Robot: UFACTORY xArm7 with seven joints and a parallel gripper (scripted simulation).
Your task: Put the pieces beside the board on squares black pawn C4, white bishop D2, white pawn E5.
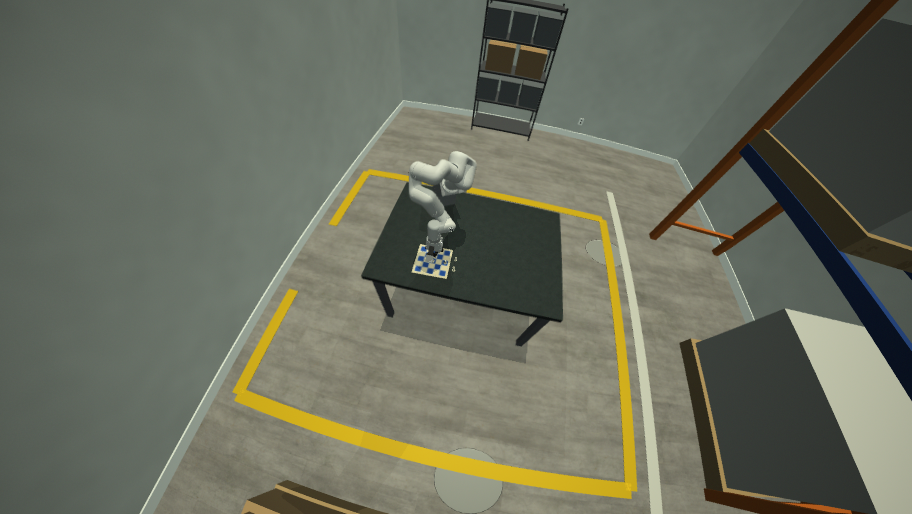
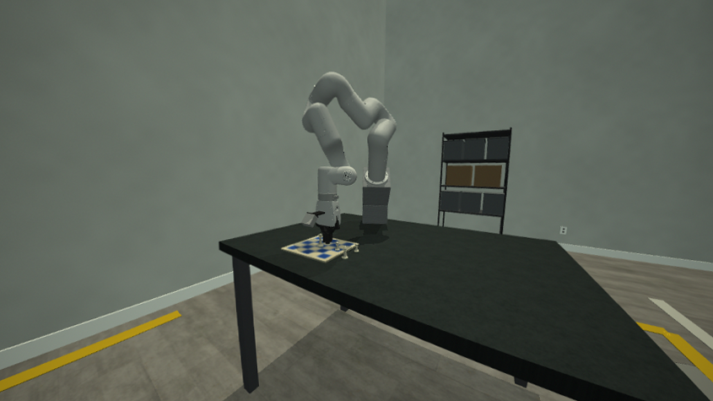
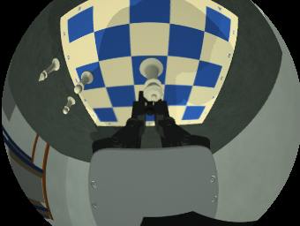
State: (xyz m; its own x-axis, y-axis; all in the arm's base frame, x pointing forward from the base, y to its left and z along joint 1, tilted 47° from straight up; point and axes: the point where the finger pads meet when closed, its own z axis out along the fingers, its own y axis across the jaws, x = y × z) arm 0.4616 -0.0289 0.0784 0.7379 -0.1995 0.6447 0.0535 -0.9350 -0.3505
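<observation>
The black pawn lies 1 cm below my hand. The rest, counted from my hand: white piece: 4 cm ahead; cream chessboard: 4 cm ahead, 3 cm below.
</observation>
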